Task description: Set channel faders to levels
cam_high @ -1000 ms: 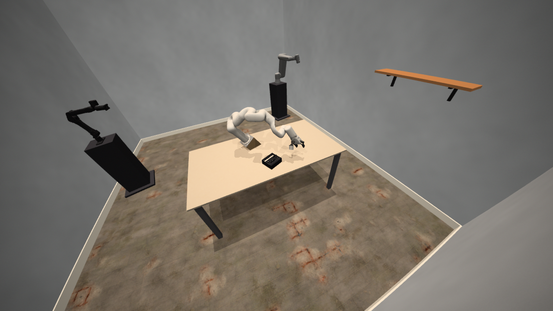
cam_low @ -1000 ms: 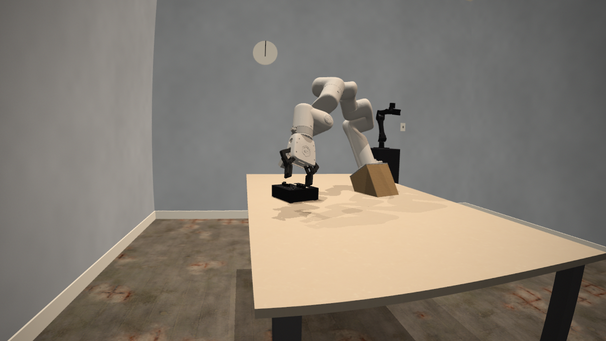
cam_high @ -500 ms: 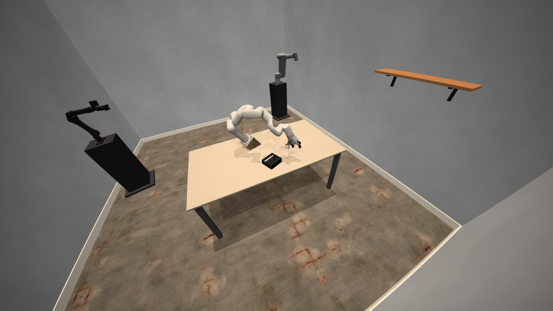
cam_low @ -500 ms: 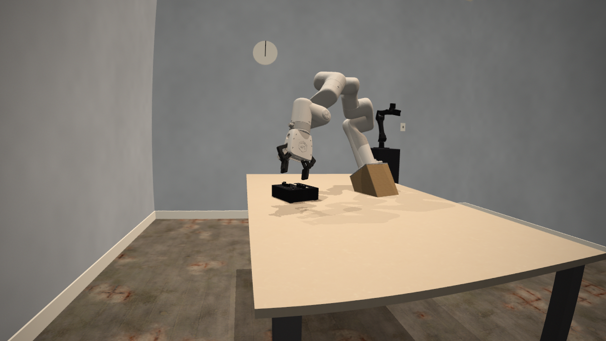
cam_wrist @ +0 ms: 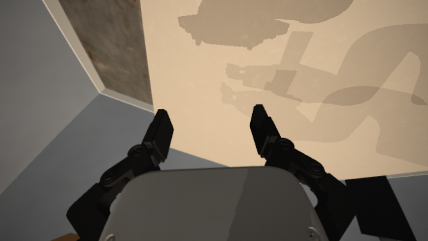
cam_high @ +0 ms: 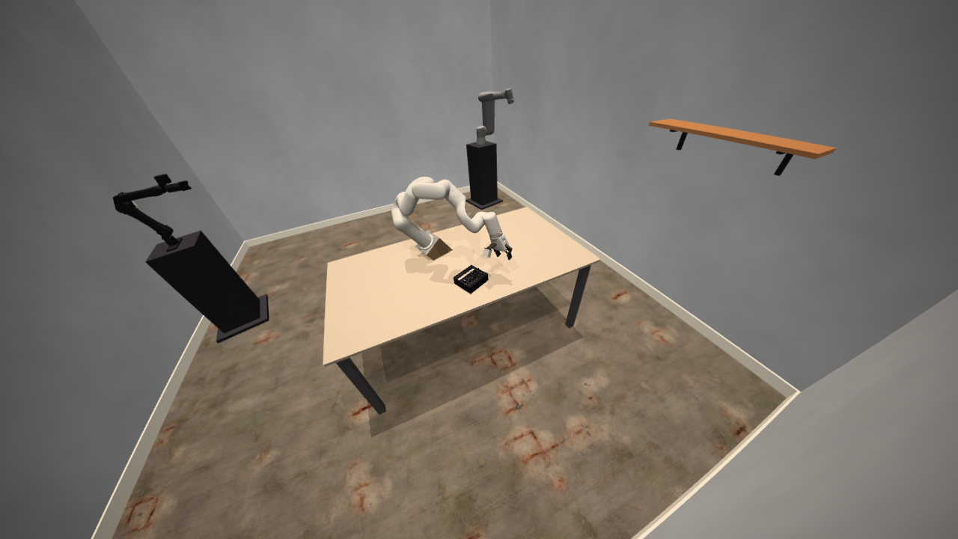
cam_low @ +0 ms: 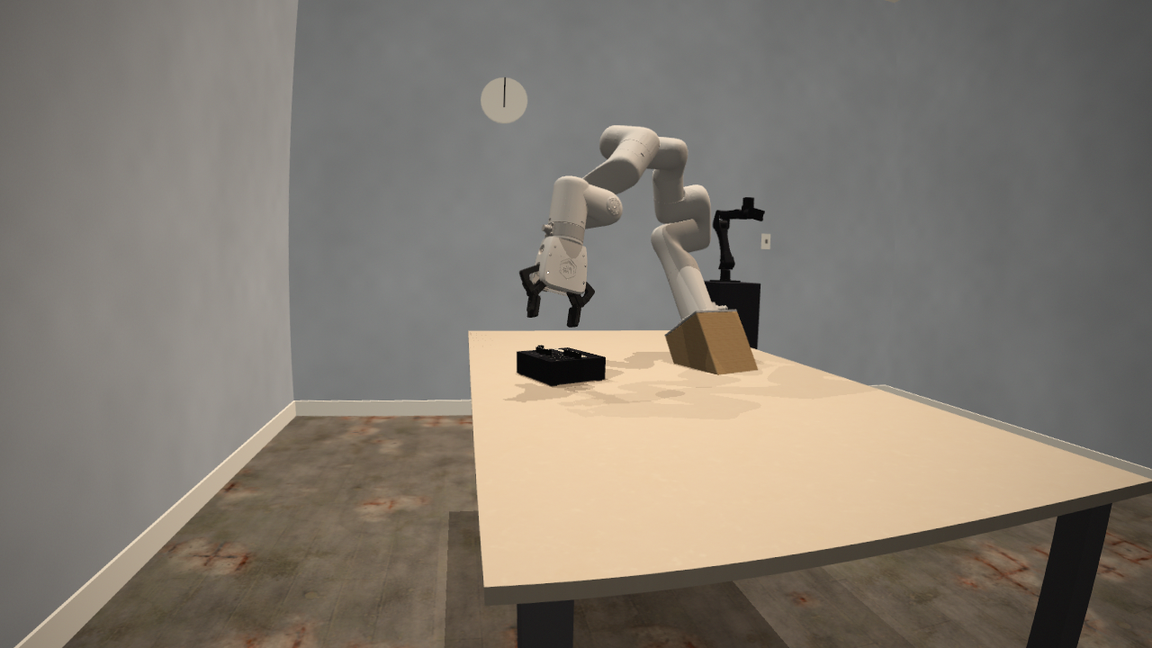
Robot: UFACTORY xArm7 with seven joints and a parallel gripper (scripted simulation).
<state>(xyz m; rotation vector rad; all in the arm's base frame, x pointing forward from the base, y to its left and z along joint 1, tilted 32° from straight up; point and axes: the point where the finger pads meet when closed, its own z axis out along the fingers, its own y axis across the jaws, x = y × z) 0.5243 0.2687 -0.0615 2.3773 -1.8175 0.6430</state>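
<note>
Now: the channel 3 fader cap 210 mm to the right of my hand, 100 mm below it and 50 mm behind it. Also, from my hand: master fader cap 130 mm to the right, 110 mm behind, 100 mm below; then channel 4 fader cap 190 mm to the right, 100 mm below, 60 mm behind; then channel 6 fader cap 150 mm to the right, 100 mm below, 100 mm behind.
</note>
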